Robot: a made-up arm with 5 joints. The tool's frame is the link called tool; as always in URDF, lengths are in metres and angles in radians.
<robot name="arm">
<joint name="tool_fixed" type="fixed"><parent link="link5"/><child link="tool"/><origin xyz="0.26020 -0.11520 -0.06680" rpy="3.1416 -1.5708 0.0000"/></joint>
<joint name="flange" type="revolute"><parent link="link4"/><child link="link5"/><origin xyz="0.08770 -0.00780 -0.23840" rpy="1.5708 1.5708 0.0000"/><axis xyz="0 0 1"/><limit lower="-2.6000" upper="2.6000"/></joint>
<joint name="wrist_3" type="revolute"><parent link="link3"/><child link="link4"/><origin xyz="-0.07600 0.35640 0.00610" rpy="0.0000 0.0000 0.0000"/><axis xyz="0 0 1"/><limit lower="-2.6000" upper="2.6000"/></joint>
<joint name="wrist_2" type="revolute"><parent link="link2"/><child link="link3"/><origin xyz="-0.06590 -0.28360 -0.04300" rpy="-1.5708 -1.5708 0.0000"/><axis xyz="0 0 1"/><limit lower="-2.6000" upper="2.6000"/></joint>
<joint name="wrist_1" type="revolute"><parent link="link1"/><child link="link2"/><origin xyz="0.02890 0.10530 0.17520" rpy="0.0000 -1.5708 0.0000"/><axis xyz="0 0 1"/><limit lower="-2.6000" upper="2.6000"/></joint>
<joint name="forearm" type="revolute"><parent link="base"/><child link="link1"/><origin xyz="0.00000 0.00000 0.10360" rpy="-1.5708 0.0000 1.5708"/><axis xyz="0 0 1"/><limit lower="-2.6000" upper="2.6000"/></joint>
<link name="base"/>
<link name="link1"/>
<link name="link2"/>
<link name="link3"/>
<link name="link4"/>
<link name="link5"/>
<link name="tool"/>
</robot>
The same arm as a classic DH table. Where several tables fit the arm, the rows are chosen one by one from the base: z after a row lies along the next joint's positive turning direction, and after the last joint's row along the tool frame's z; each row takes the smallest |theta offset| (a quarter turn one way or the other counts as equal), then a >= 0, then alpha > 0; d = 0 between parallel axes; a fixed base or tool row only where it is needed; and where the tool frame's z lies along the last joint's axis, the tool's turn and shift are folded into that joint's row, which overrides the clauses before.
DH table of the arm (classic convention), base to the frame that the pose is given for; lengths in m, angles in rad. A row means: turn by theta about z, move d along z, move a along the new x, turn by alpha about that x. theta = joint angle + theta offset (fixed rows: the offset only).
base (fixed): d 0.1036; theta0 -1.5708; a 0.0000; alpha 1.5708
forearm: d 0.1752; theta0 -1.5708; a 0.1053; alpha -1.5708
wrist_1: d -0.0719; theta0 1.5708; a 0.0659; alpha 1.5708
wrist_2: d 0.0000; theta0 0.2101; a -0.3644; alpha 0.0000
wrist_3: d -0.5159; theta0 1.3607; a 0.0877; alpha 1.5708
flange: d -0.0590; theta0 0.0000; a -0.1152; alpha 1.5708
tool (fixed): d 0.2602; theta0 1.5708; a 0.0000; alpha 0.0000
Joint limits (rad, base to tool): -2.6000..2.6000 -2.6000..2.6000 -2.6000..2.6000 -2.6000..2.6000 -2.6000..2.6000

